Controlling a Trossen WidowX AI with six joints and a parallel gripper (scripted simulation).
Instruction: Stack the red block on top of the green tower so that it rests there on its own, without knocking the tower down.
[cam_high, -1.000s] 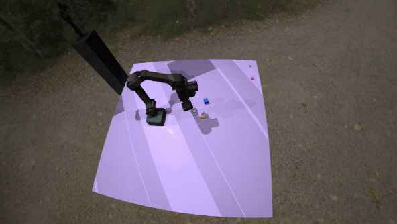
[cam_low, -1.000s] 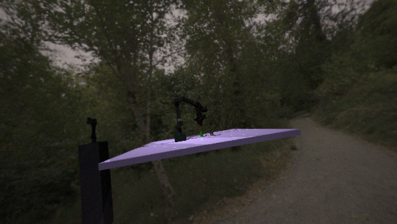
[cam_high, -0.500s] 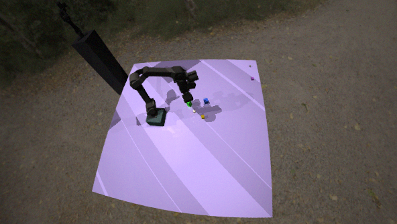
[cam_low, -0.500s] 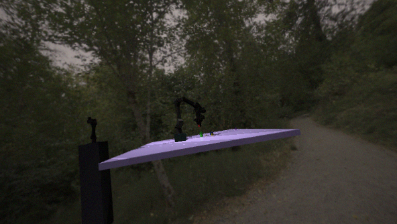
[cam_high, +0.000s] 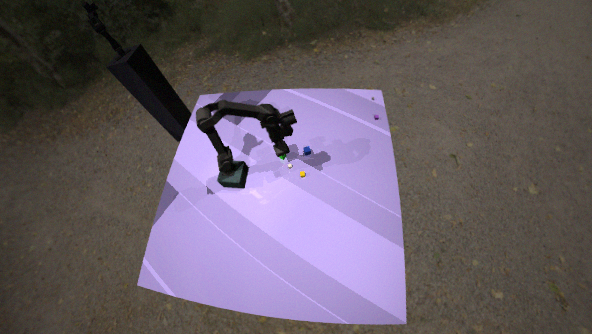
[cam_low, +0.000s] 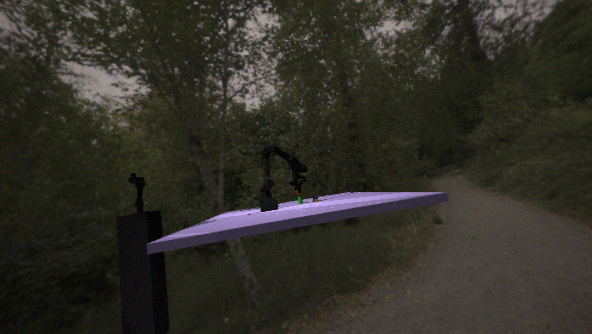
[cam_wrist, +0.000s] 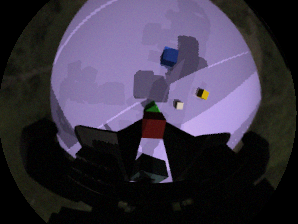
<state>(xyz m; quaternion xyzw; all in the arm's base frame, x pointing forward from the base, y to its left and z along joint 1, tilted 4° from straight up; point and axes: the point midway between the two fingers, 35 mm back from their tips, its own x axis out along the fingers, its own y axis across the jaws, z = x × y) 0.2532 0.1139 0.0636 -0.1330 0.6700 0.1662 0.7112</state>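
My gripper tip is now 80 mm above the small white block, 60 mm to the left of it and 40 mm short of it. The rest, counted from my gripper tip: yellow block (110 mm to the right, 110 mm ahead, 80 mm below); blue block (130 mm ahead, 70 mm below, 20 mm to the left); red block (10 mm above).
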